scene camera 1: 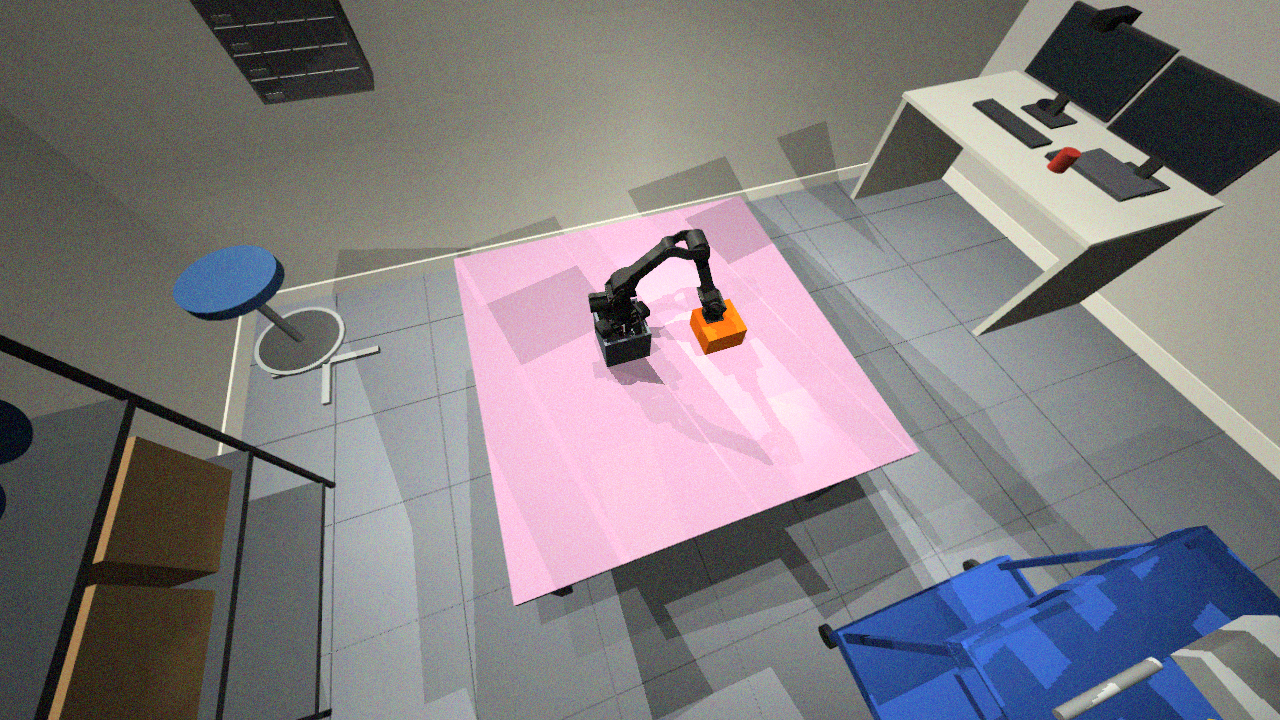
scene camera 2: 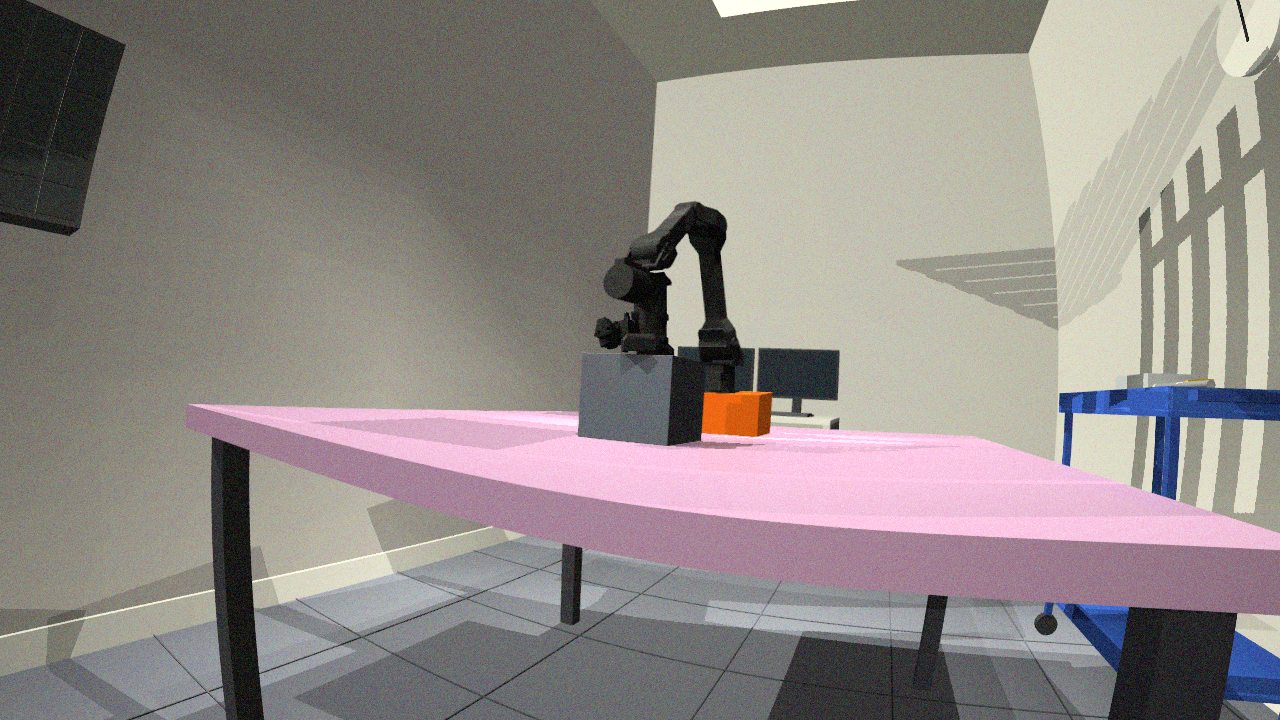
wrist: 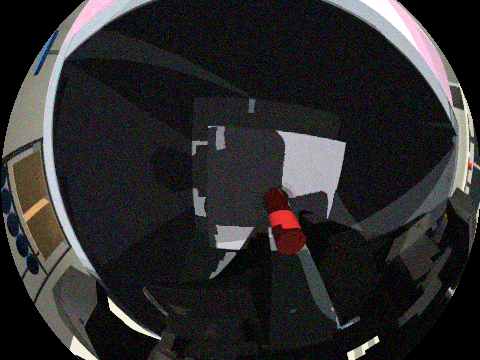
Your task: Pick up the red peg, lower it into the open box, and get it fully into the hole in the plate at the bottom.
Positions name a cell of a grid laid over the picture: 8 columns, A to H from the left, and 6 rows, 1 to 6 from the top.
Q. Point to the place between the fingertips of my gripper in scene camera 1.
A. D3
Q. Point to a grey box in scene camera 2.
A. E4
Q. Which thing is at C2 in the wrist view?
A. A grey box.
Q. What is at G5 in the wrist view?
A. My gripper.
